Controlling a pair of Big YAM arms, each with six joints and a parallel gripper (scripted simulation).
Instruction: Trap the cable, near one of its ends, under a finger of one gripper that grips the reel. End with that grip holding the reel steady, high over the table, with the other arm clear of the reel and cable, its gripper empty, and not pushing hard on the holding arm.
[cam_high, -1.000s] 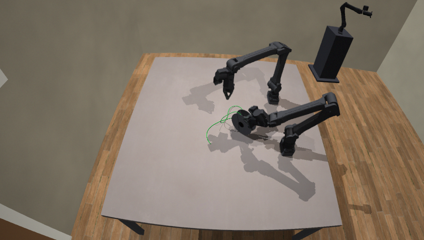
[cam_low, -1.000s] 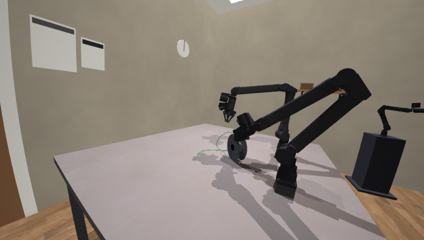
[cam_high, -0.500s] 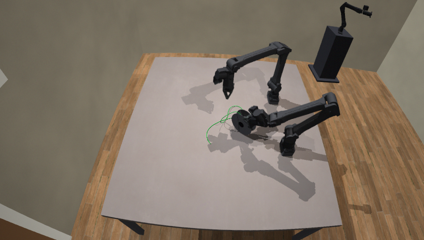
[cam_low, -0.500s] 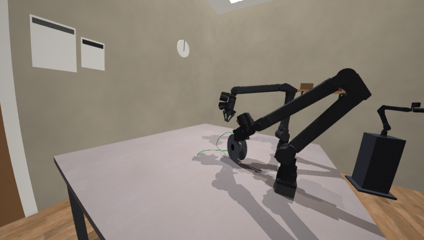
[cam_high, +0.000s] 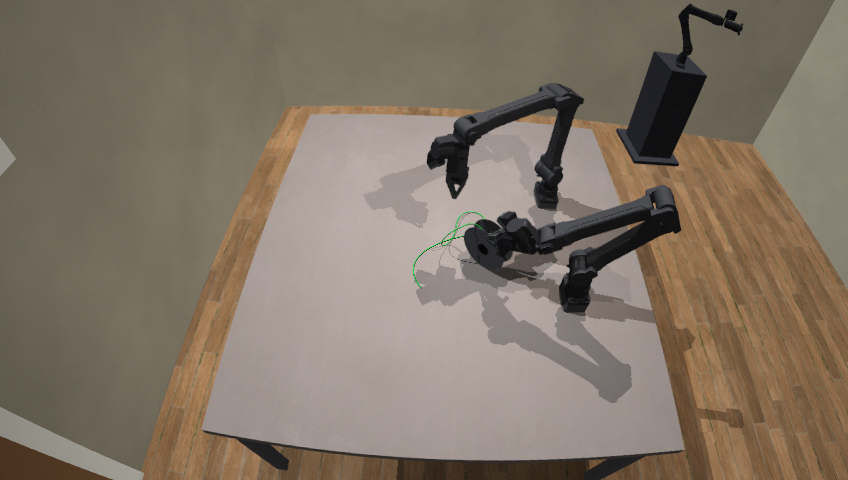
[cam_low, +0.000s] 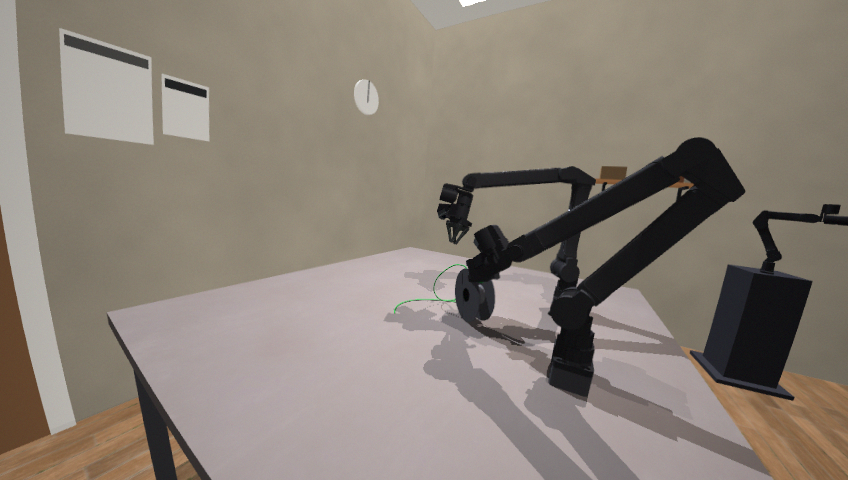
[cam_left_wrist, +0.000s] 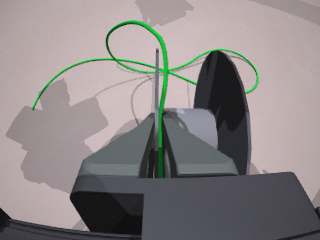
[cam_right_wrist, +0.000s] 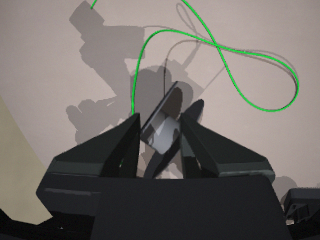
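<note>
My left hand is 1 cm past the dark reel, 3 cm to the left of it and 7 cm above it.
</note>
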